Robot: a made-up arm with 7 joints.
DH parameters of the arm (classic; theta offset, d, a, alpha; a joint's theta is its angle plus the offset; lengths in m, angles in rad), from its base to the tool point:
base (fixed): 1.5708 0.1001 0 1.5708
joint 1: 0 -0.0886 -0.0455 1.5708
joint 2: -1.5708 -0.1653 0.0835 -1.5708
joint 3: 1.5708 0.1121 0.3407 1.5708
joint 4: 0 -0.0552 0.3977 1.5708
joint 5: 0 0.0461 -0.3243 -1.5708
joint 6: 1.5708 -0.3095 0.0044 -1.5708
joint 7: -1.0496 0 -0.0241 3.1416
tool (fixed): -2.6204 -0.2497 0 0
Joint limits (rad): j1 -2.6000..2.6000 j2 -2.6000..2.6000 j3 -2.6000..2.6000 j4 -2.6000..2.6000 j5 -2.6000..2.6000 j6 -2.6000..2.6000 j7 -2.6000..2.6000
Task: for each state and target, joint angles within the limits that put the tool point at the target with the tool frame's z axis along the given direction. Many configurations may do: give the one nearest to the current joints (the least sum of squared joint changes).
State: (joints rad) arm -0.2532 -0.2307 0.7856 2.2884 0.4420 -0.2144 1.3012
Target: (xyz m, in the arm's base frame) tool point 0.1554 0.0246 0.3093 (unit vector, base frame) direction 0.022 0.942 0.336
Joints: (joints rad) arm -0.0093 -0.5815 0.7183 1.7452 -0.2615 -0.8265 1.3811
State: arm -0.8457 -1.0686 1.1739 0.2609 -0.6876 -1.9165 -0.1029
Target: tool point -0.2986 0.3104 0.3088 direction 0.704 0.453 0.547
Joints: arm -0.7303 -1.1563 0.9378 0.8724 -1.3410 -2.0160 -0.0975
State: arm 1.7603 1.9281 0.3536 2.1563 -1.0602 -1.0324 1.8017
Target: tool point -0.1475 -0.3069 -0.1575 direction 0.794 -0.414 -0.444
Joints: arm 2.2385 1.5350 0.4625 2.5871 -1.0756 -1.7534 1.8852
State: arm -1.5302 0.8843 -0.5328 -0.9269 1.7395 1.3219 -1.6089
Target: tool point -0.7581 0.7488 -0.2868 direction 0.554 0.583 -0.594
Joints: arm -2.0235 1.3289 -0.6165 -0.8268 1.6948 1.9211 -1.6413
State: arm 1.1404 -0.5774 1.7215 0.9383 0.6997 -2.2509 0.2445
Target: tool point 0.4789 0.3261 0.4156 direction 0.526 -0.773 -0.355
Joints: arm 0.6988 0.0153 0.9491 0.8004 0.6099 -1.8003 0.2393
